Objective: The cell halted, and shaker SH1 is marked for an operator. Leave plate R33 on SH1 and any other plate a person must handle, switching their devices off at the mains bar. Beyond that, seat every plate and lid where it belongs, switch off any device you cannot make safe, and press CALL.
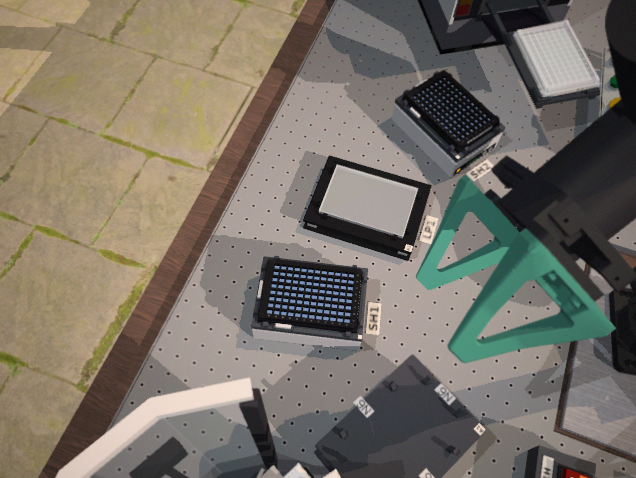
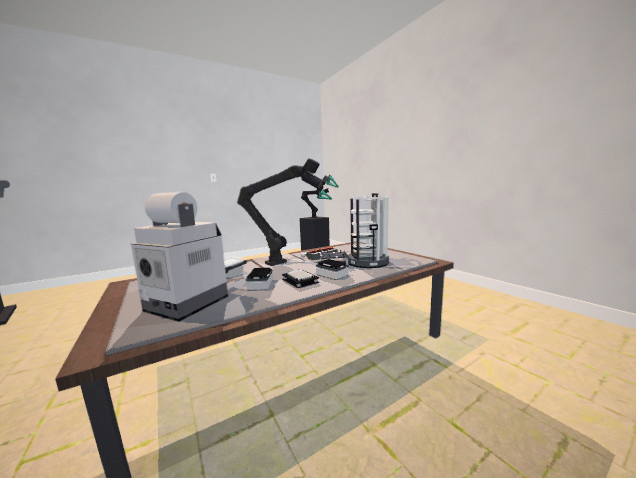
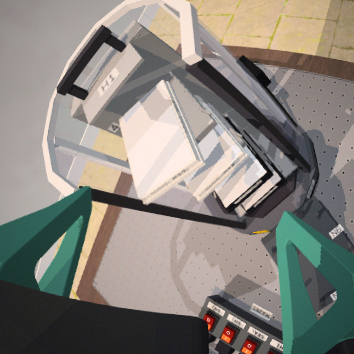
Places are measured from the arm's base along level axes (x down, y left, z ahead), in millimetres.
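Where they show: gripper, fingertip midpoint: [image 1: 436, 315] [image 2: 335, 193] [image 3: 188, 209]; arm's base, origin of the base link: [image 2: 275, 262].
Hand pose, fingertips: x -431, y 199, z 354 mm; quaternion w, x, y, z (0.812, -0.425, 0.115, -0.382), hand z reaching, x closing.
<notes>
Each offset is from my fingertips to the top centre of the thing. "*": to the spot under its first point.
My gripper [image 1: 443, 319] [image 2: 330, 191] [image 3: 188, 209] is open and empty, high above the table, right of shaker SH1 @[* dy -94, dx +378, dz +95 mm] [image 1: 308, 336]. A black plate with blue wells @[dy -145, dx +358, dz +102 mm] [image 1: 311, 292] sits on SH1. A similar dark plate @[dy -485, dx +358, dz -54 mm] [image 1: 452, 110] sits on shaker SH2 @[* dy -445, dx +380, dz -23 mm] [image 1: 424, 134]. A pale grey flat piece @[dy -319, dx +391, dz +47 mm] [image 1: 369, 200] lies on the black LP1 nest @[* dy -259, dx +427, dz +57 mm] [image 1: 354, 244]; whether it is a plate or lid is unclear. A white plate @[dy -574, dx +307, dz -194 mm] [image 1: 557, 59] rests on a dark carrier at upper right. The mains bar @[* dy +178, dx +388, dz -177 mm] [image 3: 212, 300] shows several red rockers; their settings are unclear. The arm hides most of the button box.
A clear-walled carousel @[* dy +82, dx +388, dz +177 mm] [image 2: 369, 261] holds stacked white plates or lids @[dy +162, dx +107, dz +63 mm] [image 3: 160, 145] beside block H1 @[* dy +184, dx +46, dz +104 mm] [image 3: 109, 82]. The dark N6 station @[dy +10, dx +351, dz -34 mm] [image 1: 395, 418] has upright pegs. A tall white machine @[dy -814, dx -29, dz -88 mm] [image 2: 179, 272] stands at the table's other end. A brushed metal panel [image 1: 601, 411] lies at right.
</notes>
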